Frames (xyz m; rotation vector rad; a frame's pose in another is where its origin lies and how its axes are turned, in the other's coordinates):
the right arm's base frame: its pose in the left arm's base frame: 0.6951 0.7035 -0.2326 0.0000 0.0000 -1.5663
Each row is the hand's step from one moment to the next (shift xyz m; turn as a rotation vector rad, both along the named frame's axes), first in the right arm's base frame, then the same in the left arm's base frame.
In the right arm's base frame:
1: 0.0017 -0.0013 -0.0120 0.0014 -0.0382 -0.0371
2: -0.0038 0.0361 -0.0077 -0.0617 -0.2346 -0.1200
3: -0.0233 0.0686 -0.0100 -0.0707 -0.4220 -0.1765
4: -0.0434 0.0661 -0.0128 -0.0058 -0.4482 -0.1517
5: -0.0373 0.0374 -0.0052 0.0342 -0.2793 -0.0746
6: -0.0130 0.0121 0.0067 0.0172 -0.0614 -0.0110
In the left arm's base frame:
1: -0.0013 -0.0017 -0.0120 -0.0382 -0.0016 -0.0371
2: 0.0361 0.0040 -0.0077 -0.2349 0.0606 -0.1200
3: 0.0685 0.0236 -0.0100 -0.4223 0.0688 -0.1765
4: 0.0659 0.0437 -0.0128 -0.4482 0.0038 -0.1517
5: 0.0372 0.0375 -0.0052 -0.2791 -0.0355 -0.0746
6: 0.0120 0.0131 0.0067 -0.0613 -0.0175 -0.0110

